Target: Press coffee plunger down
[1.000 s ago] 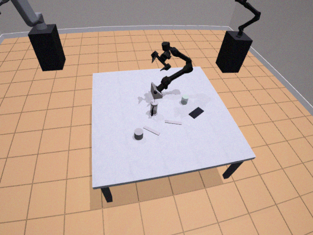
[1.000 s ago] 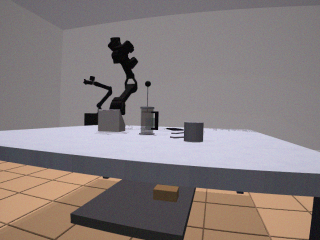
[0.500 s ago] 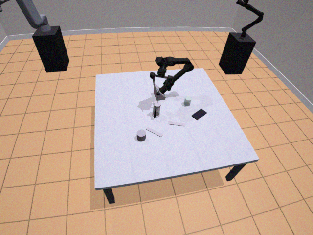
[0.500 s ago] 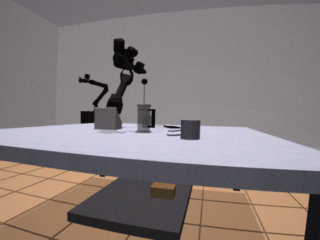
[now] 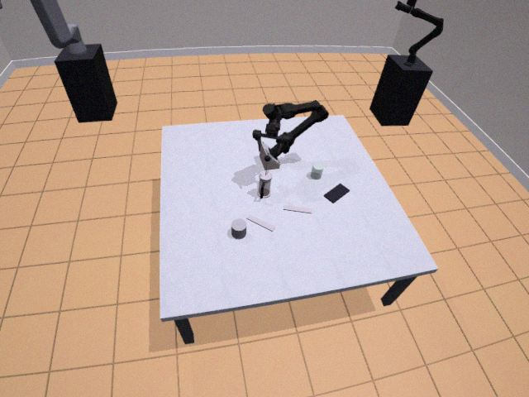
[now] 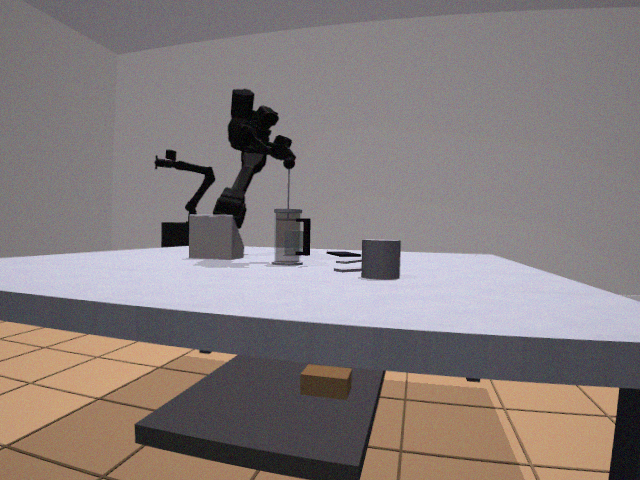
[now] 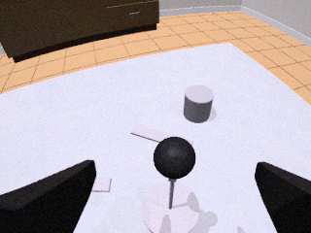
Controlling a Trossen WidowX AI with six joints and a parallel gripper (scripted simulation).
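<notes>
The glass coffee press is 3 cm ahead of my gripper tip, 1 cm to the right of it and 14 cm below it. From my gripper tip the other things lie so: black slab (6 cm ahead, 40 cm to the left, 26 cm below); then grey cylinder (27 cm ahead, 17 cm to the right, 23 cm below).
</notes>
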